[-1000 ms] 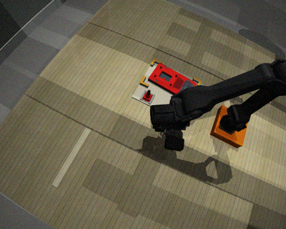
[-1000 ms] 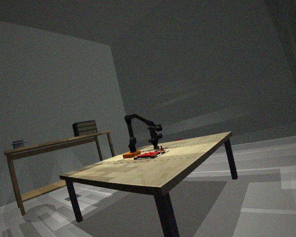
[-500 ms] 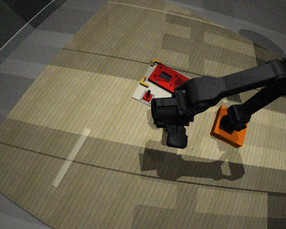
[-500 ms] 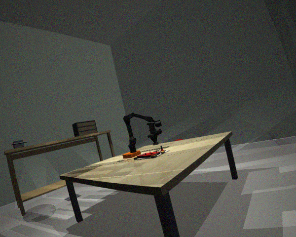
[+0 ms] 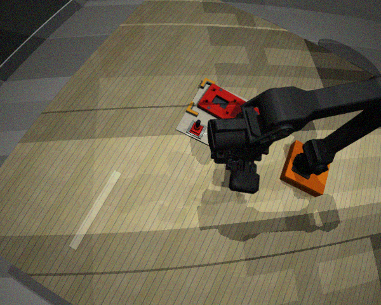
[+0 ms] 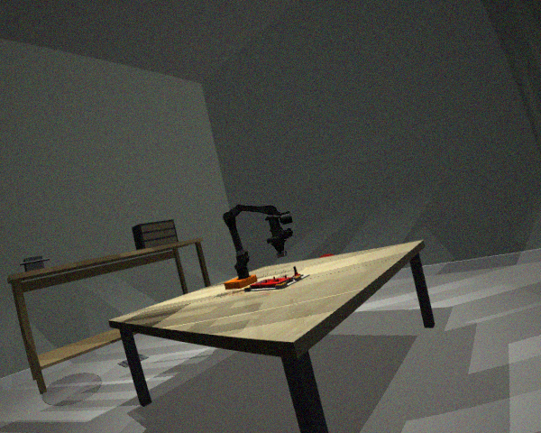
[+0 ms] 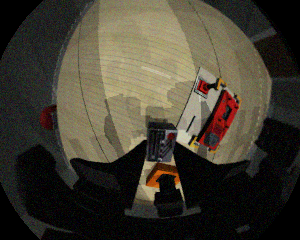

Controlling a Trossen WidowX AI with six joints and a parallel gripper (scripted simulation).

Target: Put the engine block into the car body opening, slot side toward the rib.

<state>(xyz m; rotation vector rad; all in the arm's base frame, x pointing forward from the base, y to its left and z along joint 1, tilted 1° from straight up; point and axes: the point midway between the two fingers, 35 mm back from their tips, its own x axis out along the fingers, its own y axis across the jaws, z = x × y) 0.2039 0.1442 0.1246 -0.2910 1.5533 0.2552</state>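
My gripper tip is 100 mm short of the grey plate, 190 mm to the left of it and 120 mm above it. Round my gripper tip: grey engine block 10 mm below.
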